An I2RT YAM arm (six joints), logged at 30 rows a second.
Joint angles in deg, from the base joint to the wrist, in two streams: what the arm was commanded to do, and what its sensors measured. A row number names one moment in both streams.
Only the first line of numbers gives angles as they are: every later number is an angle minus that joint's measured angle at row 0.
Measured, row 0: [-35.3 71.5 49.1 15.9 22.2 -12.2]
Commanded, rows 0 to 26: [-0.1 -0.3 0.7 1.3 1.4 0.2]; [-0.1 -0.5 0.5 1.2 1.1 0.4]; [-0.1 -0.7 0.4 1.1 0.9 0.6]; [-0.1 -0.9 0.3 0.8 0.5 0.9]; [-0.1 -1.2 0.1 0.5 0.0 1.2]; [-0.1 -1.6 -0.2 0.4 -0.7 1.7]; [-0.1 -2.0 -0.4 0.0 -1.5 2.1]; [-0.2 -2.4 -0.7 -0.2 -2.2 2.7]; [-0.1 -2.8 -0.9 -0.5 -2.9 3.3]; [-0.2 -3.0 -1.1 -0.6 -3.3 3.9]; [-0.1 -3.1 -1.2 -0.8 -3.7 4.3]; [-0.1 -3.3 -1.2 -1.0 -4.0 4.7]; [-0.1 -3.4 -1.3 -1.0 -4.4 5.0]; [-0.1 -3.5 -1.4 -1.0 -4.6 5.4]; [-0.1 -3.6 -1.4 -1.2 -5.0 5.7]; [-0.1 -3.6 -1.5 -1.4 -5.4 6.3]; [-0.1 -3.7 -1.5 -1.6 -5.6 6.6]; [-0.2 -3.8 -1.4 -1.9 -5.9 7.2]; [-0.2 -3.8 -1.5 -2.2 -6.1 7.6]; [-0.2 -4.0 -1.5 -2.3 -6.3 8.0]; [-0.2 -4.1 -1.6 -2.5 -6.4 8.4]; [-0.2 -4.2 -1.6 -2.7 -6.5 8.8]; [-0.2 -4.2 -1.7 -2.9 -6.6 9.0]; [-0.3 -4.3 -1.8 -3.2 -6.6 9.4]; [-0.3 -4.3 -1.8 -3.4 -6.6 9.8]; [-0.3 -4.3 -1.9 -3.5 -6.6 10.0]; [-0.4 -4.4 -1.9 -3.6 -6.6 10.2]
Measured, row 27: [-0.1 -2.9 -1.1 -4.3 -5.9 8.1]
